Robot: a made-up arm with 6 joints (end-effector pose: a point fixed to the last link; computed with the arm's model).
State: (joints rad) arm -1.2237 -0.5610 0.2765 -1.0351 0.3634 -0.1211
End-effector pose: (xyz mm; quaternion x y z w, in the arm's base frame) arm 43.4 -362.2 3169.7 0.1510 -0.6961 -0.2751 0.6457
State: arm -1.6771 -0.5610 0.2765 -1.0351 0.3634 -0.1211
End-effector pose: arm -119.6 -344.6 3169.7 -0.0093 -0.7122 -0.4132 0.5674
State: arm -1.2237 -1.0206 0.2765 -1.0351 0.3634 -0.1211
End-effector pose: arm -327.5 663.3 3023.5 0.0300 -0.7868 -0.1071 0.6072
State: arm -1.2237 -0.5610 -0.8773 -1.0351 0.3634 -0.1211
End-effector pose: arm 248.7 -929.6 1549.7 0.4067 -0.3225 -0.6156 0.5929
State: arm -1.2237 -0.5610 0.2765 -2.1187 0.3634 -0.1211
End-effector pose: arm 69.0 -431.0 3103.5 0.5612 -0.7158 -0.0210 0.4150
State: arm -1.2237 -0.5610 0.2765 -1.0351 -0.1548 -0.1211
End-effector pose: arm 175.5 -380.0 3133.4 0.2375 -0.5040 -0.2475 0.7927
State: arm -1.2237 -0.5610 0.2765 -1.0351 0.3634 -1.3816
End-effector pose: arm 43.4 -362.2 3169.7 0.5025 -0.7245 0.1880 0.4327
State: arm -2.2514 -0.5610 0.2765 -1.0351 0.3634 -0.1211
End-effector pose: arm -287.6 -224.3 3169.7 -0.2107 -0.6804 -0.5570 0.4271
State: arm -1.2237 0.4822 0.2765 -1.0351 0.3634 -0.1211
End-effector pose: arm 710.6 -2206.5 1774.9 0.3868 -0.3652 -0.5903 0.6071
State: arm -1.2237 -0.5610 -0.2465 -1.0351 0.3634 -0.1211
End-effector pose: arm 216.9 -841.8 2528.4 0.2786 -0.5488 -0.4483 0.6483
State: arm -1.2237 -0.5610 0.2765 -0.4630 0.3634 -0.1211
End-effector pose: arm 71.4 -323.0 3194.3 -0.0914 -0.6025 -0.3814 0.6951
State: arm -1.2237 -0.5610 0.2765 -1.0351 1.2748 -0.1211
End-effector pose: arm -147.9 -242.7 3096.3 -0.0216 -0.9152 -0.2787 0.2904
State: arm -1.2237 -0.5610 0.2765 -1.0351 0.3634 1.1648
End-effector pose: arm 43.4 -362.2 3169.7 -0.2663 -0.3922 -0.6375 0.6073
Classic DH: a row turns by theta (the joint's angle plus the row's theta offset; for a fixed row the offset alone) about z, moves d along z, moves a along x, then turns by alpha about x. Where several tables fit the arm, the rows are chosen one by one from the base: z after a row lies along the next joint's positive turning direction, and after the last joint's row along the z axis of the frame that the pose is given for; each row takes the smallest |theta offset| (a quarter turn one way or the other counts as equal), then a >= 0, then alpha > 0; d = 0 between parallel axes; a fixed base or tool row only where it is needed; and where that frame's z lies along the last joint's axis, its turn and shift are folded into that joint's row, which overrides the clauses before.
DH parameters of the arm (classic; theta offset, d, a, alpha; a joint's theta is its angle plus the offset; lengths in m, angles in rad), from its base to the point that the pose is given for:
joint 1: 0 0.7659 0.1225 -1.5708
joint 2: -1.5708 0 1.3348 3.1416
joint 3: 0 0 0.1029 -1.5708
joint 4: 0 -1.3255 0 1.5708
joint 5: 0 0 0 -1.5708
joint 6: 1.5708 -0.2695 0 1.5708
tool (fixed): -1.5708 0 0 0

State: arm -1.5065 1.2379 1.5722 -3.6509 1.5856 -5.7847
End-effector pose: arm 303.0 -2661.8 1510.7 -0.8130 0.2965 0.4001 0.3019
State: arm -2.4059 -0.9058 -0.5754 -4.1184 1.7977 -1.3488
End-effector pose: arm -63.7 -351.2 1958.2 -0.0876 0.3629 -0.2899 0.8812
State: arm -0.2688 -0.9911 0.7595 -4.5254 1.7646 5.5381
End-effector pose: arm -1160.1 589.1 2740.5 -0.8314 -0.4748 0.2083 0.1996
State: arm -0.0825 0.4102 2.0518 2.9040 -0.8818 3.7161
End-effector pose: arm 239.7 -69.0 3461.5 -0.0180 -0.9196 -0.2389 0.3113
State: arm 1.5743 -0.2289 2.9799 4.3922 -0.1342 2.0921
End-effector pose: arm -28.0 -1761.8 1844.9 0.6613 -0.7406 -0.1151 0.0295
